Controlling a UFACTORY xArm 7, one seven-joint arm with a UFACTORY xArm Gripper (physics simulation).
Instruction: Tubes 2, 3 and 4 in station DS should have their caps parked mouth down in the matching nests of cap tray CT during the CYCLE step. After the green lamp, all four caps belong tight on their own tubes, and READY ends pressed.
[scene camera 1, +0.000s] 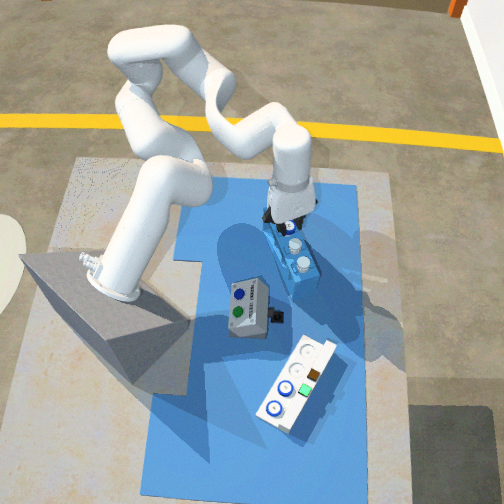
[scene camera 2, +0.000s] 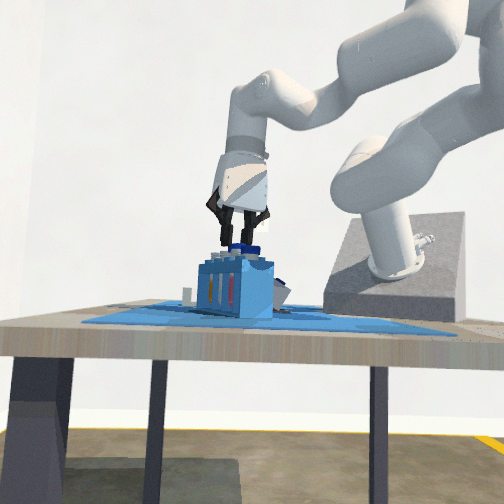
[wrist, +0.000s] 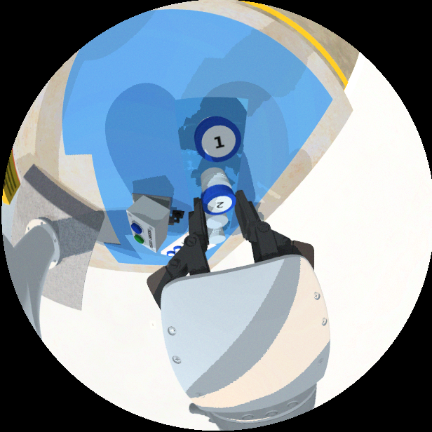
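My gripper (scene camera 1: 293, 228) (scene camera 2: 236, 244) (wrist: 218, 203) is shut on the blue-rimmed cap 2 (scene camera 1: 290, 226) (wrist: 219, 200), over tube 2 (wrist: 215, 176) in blue station DS (scene camera 1: 304, 285) (scene camera 2: 256, 295). Whether that cap is seated is unclear. Cap 1 (scene camera 2: 250, 250) (wrist: 218, 139) sits at the station's near end in the wrist view. Tube 3 (scene camera 1: 295, 245) and tube 4 (scene camera 1: 303, 264) stand uncapped. White cap tray CT (scene camera 1: 284, 424) holds two blue-rimmed caps (scene camera 1: 274, 408) (scene camera 1: 285, 388); two nests (scene camera 1: 296, 370) (scene camera 1: 307, 351) are empty. Its green lamp (scene camera 1: 305, 389) looks lit; another lamp (scene camera 1: 313, 374) is dark brown.
A grey button box (scene camera 1: 255, 320) (scene camera 2: 282, 295) (wrist: 153, 215) with a blue button (scene camera 1: 239, 293) (wrist: 136, 228) and a green button (scene camera 1: 237, 311) (wrist: 139, 239) stands between the arm's base and the station. A small black block (scene camera 1: 277, 316) is beside it. The grey arm base (scene camera 1: 145, 340) (scene camera 2: 395, 300) stands at the left in scene camera 1.
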